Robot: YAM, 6 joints.
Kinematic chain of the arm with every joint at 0, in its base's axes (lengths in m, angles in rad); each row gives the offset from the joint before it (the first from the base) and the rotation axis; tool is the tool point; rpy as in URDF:
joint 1: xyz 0 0 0.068 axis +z
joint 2: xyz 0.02 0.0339 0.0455 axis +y
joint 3: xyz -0.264 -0.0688 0 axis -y
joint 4: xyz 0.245 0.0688 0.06 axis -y
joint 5: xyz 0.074 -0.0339 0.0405 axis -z
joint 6: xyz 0.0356 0 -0.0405 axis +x
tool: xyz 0 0 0 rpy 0 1.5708 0
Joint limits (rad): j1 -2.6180..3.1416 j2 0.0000..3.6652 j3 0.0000..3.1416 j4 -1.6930..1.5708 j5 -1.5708..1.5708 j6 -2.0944..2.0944
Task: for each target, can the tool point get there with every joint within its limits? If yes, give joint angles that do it. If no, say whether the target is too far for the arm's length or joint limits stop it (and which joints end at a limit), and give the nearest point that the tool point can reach.
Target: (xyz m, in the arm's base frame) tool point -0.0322 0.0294 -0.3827
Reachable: no: joint limits stop it (at a limit: joint 2) | nearest point -0.0525 0.0480 -0.3338 | short by 0.056 m
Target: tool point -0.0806 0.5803 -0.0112
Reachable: yes | joints 1.6518 3.3367 2.6482 1.1160 -1.2153 1.1565
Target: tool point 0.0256 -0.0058 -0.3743
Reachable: no: joint limits stop it (at a limit: joint 2) | nearest point 0.0554 -0.0126 -0.3253 | short by 0.058 m
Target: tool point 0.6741 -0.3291 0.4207
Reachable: no: too far | nearest point 0.5364 -0.2619 0.3562 | short by 0.166 m
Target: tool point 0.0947 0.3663 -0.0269
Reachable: yes | joints 1.3261 2.5211 1.4435 -0.7266 0.0891 -0.4943
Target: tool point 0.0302 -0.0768 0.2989
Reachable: yes | joints -1.3208 0.5546 0.8516 -1.1685 -0.2925 0.8162
